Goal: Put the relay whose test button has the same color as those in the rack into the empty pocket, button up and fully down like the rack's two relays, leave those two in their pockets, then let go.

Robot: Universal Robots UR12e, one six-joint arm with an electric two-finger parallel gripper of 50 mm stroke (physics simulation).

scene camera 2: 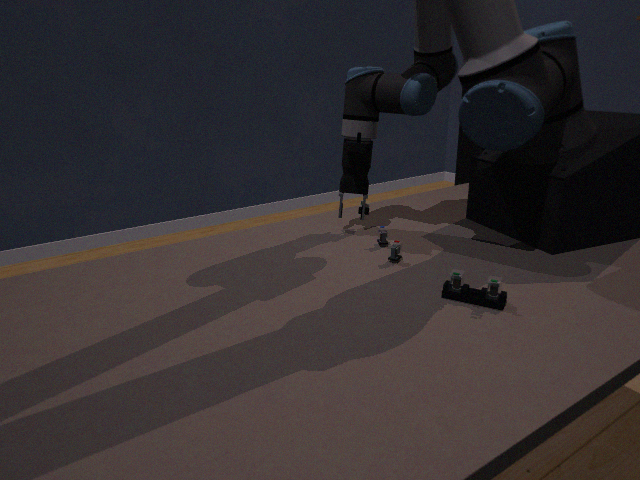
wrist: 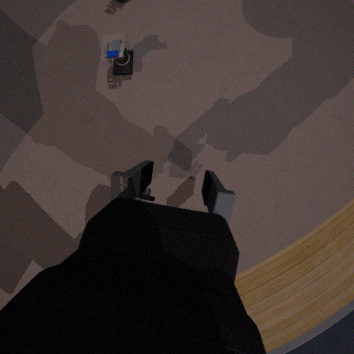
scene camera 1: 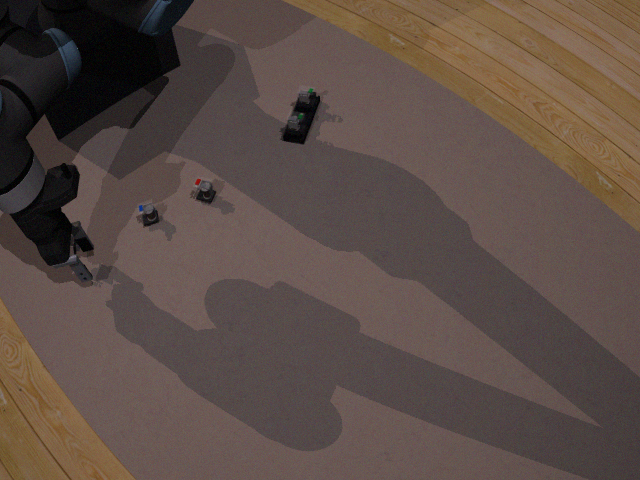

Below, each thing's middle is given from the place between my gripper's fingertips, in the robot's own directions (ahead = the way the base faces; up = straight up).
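My gripper's 10 mm above the blue-button relay (wrist: 117,54), 10 mm past it and 140 mm to the right of it. Then there's the black rack (scene camera 2: 468,295), which is 20 mm below my gripper and 450 mm to the left of it. Going by their middles, the relay is the nearest to my gripper of the things named here.
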